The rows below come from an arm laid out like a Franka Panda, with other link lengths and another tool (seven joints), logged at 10 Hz.
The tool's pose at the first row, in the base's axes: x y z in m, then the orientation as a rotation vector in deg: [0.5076 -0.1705 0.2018 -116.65 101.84 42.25]
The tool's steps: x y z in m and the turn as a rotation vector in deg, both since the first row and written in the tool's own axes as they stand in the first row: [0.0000 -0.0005 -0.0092 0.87 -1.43 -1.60]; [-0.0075 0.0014 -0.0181 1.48 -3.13 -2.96]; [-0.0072 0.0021 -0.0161 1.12 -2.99 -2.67]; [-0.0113 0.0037 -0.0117 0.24 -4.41 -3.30]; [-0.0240 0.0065 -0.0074 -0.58 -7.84 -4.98]
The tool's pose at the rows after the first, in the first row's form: [0.5096 -0.1756 0.2092 -116.24 99.25 42.15]; [0.5085 -0.1749 0.2209 -115.60 96.80 42.61]; [0.5075 -0.1741 0.2192 -115.72 97.19 42.94]; [0.5049 -0.1686 0.2181 -115.68 95.67 44.87]; [0.5004 -0.1563 0.2223 -114.81 91.84 48.09]
